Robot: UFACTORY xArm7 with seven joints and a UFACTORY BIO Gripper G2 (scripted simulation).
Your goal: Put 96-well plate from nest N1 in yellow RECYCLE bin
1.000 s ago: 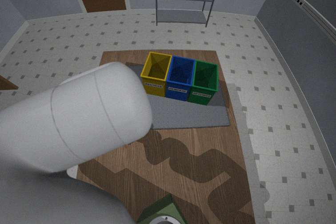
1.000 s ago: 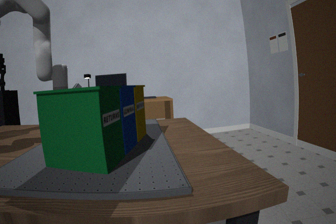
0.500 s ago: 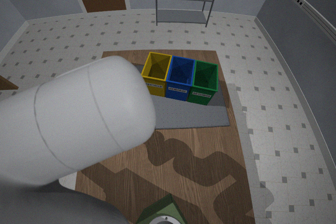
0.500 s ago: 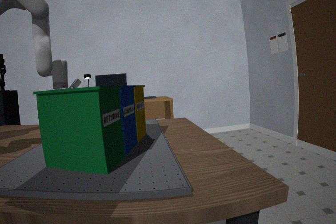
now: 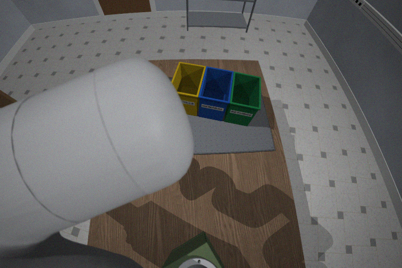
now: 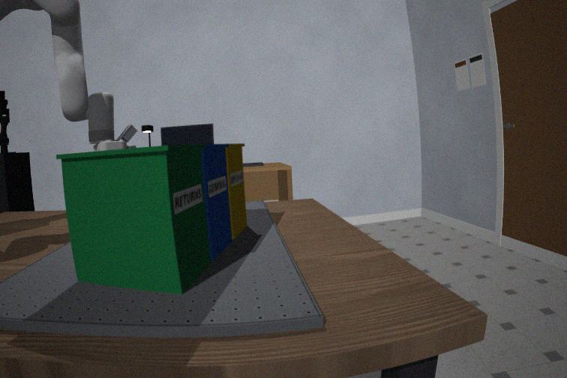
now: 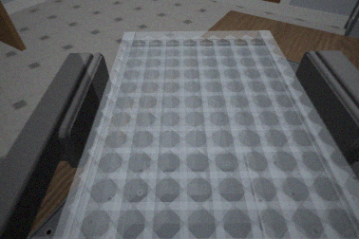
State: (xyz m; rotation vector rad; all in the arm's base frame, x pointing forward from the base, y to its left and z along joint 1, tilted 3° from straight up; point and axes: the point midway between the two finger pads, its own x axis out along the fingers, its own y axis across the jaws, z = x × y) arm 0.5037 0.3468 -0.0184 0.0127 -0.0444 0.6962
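Right now my hand is 23 cm to the left of the yellow recycle bin, 20 cm short of it and 8 cm above it. Round my hand: clear 96-well plate: 1 cm below; blue bin: 36 cm to the right, 19 cm ahead, 8 cm below; black plate nest N1: 16 cm below.
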